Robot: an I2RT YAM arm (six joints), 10 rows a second.
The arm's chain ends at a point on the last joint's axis. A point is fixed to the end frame.
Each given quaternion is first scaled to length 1.
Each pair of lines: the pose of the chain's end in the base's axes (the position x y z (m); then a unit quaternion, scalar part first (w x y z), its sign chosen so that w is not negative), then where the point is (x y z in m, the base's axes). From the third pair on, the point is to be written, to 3 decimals.
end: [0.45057 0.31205 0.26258 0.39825 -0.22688 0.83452 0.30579]
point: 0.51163 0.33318 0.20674
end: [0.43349 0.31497 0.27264 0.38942 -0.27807 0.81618 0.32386]
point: 0.49304 0.34277 0.21811
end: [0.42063 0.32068 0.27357 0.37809 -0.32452 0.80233 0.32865]
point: 0.478 0.353 0.219
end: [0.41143 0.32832 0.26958 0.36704 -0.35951 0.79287 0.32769]
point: 0.468 0.363 0.215
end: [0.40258 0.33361 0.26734 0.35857 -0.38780 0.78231 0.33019]
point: 0.457 0.370 0.213
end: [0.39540 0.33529 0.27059 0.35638 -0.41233 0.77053 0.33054]
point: 0.449 0.374 0.217
